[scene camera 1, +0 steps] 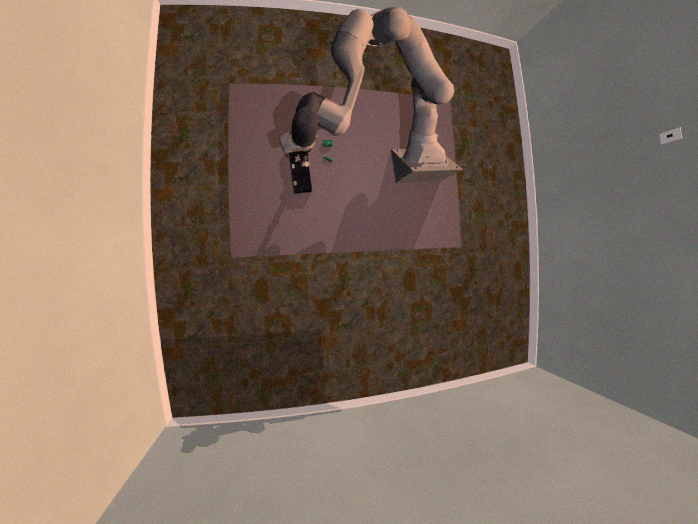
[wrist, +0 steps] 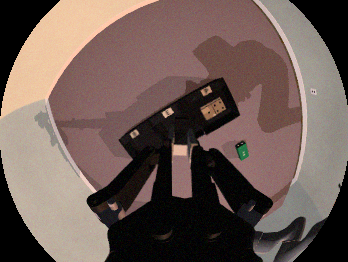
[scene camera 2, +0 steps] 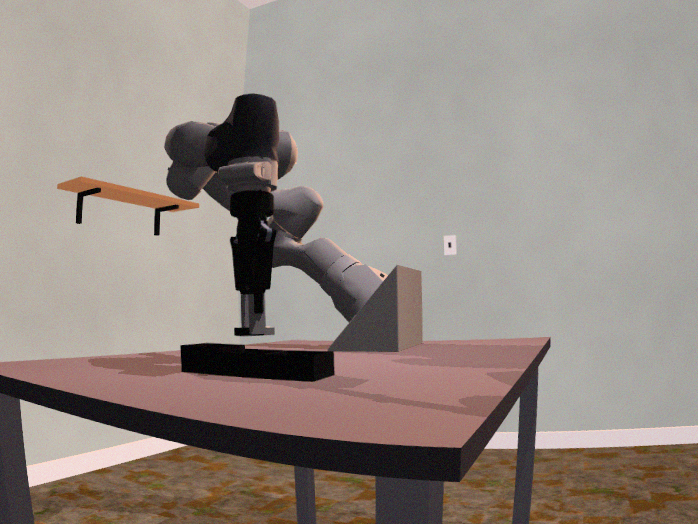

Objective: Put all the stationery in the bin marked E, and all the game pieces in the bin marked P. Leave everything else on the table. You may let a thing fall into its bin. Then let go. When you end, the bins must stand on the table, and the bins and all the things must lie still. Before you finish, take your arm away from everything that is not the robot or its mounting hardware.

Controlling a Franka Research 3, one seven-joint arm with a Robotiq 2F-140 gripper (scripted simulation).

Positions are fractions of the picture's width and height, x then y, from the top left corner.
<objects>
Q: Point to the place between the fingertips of the gripper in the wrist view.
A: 0.52, 0.52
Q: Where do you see a black bin row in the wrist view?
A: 0.57, 0.38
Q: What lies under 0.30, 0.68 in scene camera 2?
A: A black bin row.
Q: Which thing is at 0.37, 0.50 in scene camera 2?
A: The gripper.
</objects>
